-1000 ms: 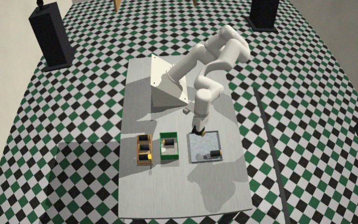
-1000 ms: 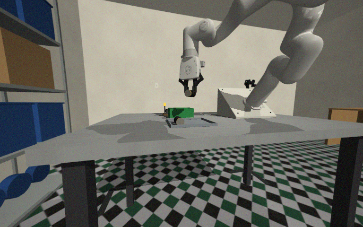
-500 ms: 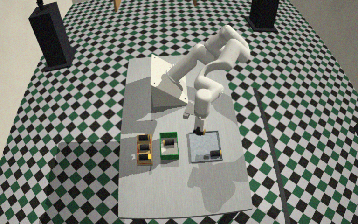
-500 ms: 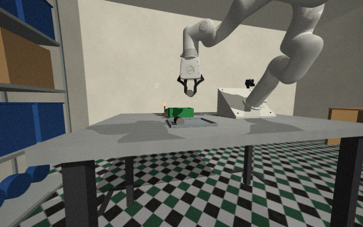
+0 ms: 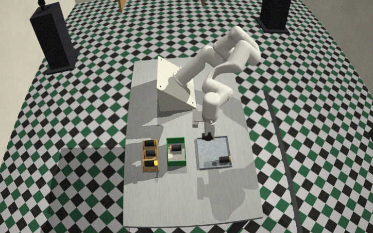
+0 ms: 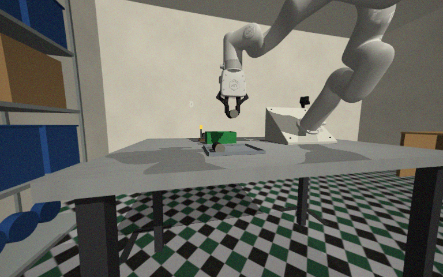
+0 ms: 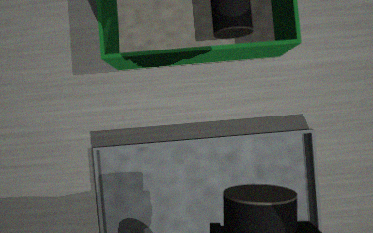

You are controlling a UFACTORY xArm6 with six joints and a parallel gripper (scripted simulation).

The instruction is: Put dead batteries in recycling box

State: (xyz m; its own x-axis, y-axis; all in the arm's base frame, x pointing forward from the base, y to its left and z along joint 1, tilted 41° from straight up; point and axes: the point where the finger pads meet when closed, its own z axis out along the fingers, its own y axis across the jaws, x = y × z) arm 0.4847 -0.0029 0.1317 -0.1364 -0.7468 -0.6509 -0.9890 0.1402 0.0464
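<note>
The green recycling box lies 17 cm to the right of my hand and 14 cm below it. Also, from my hand: grey tray (2 cm ahead, 4 cm to the left, 15 cm below).
</note>
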